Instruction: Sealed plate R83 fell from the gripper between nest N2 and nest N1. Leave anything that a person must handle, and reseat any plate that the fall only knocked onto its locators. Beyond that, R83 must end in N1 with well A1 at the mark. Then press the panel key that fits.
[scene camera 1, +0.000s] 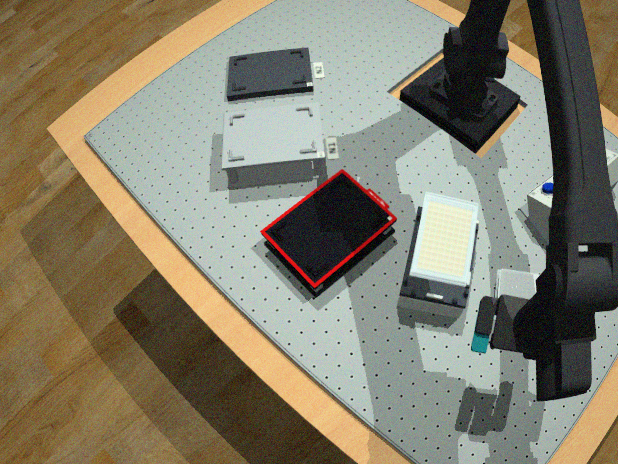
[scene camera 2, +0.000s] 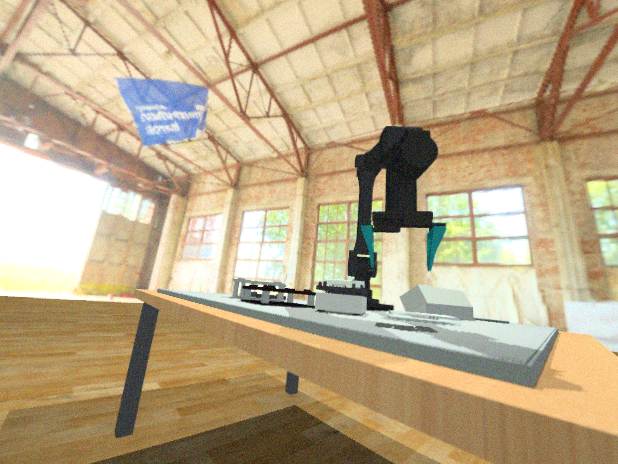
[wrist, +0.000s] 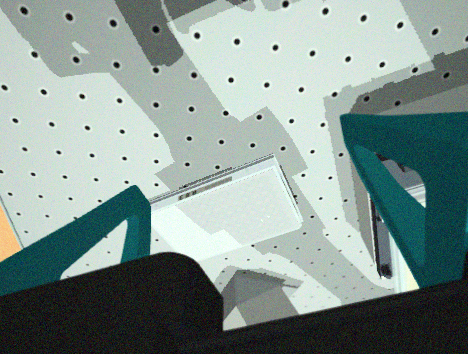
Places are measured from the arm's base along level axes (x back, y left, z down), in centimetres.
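Pixels of known places: gripper, fingertip midpoint: (scene camera 1: 510, 345) (scene camera 2: 400, 269) (wrist: 236, 164); arm's base, link origin: (scene camera 1: 463, 97).
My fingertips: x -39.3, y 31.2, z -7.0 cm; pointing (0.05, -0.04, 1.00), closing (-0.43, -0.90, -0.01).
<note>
For each thing: its top centre in the pictures, then the offset to it from my fingertips. "pt": a spot on its surface instead.
- clear pale plate, top centre: (wrist: 225, 222) (scene camera 1: 532, 296) (scene camera 2: 420, 313) dx +12.3, dy -0.6, dz +7.7 cm
- Nest N1, top centre: (scene camera 1: 270, 130) (scene camera 2: 261, 280) dx +7.3, dy -50.2, dz +2.6 cm
- Nest N2, top centre: (scene camera 1: 268, 67) (scene camera 2: 266, 292) dx +21.2, dy -64.9, dz +6.9 cm
- plate with pale yellow wells, top centre: (scene camera 1: 447, 234) (scene camera 2: 346, 278) dx +8.5, dy -17.3, dz +1.0 cm
- dark holder, surface spot: (scene camera 1: 452, 298) pt dx +2.1, dy -11.3, dz +3.7 cm
- red-rimmed dark rectangular unit, top centre: (scene camera 1: 329, 222) (scene camera 2: 280, 286) dx +0.8, dy -32.8, dz +4.6 cm
- key panel, top centre: (scene camera 1: 584, 173) (scene camera 2: 436, 287) dx +34.9, dy -3.3, dz +0.8 cm
- blue key, top centre: (scene camera 1: 550, 185) dx +28.4, dy -7.6, dz +1.7 cm
R83, a clear pale plate (scene camera 1: 516, 282) (wrist: 240, 207) (scene camera 2: 425, 316), lies flat on the perforated table top, its label edge visible in the wrist view; the arm covers part of it in scene camera 1. My gripper (scene camera 2: 401, 270) (wrist: 236, 164) is open and empty, above the table near R83. Nest N1 (scene camera 1: 272, 135) is a light grey raised block with corner locators and no plate. Nest N2 (scene camera 1: 270, 72) is low, dark and has no plate. A plate with pale yellow wells (scene camera 1: 445, 237) sits on a dark holder (scene camera 1: 452, 298), offset towards its back; whether it is seated I cannot tell.
A red-rimmed dark rectangular unit (scene camera 1: 327, 227) stands in front of N1, turned at an angle. The key panel (scene camera 1: 540, 202) (scene camera 2: 442, 302) stands behind R83, with a blue key (scene camera 1: 548, 188) showing; the arm hides its other keys. The arm base (scene camera 1: 460, 105) is at the back.
</note>
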